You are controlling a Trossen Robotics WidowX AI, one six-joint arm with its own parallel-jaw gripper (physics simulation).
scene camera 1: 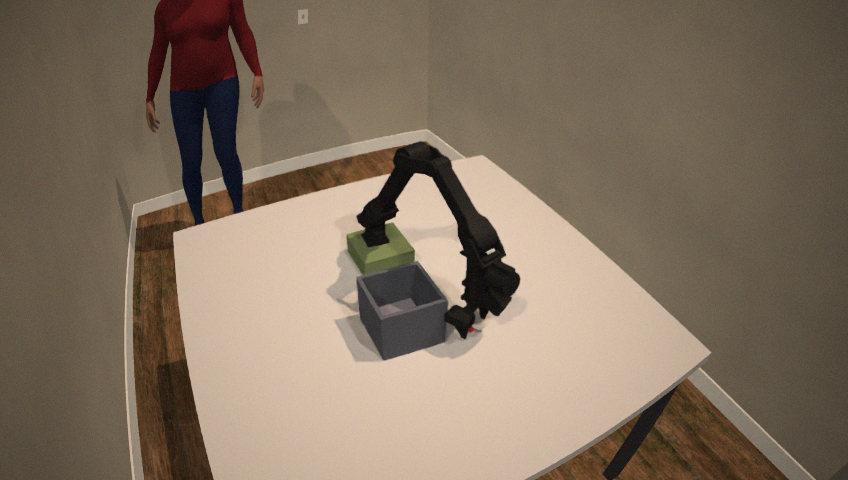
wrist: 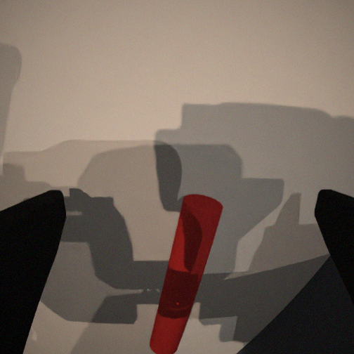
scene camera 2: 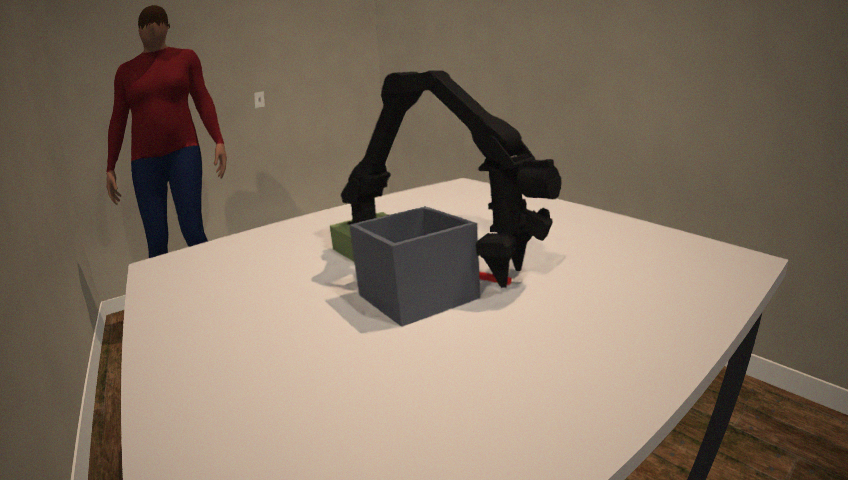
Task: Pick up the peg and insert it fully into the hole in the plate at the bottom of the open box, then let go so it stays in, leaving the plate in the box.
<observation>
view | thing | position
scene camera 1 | my gripper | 473, 328
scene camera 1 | dark grey box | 407, 331
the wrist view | my gripper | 195, 203
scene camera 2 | my gripper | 511, 278
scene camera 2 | dark grey box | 411, 265
</observation>
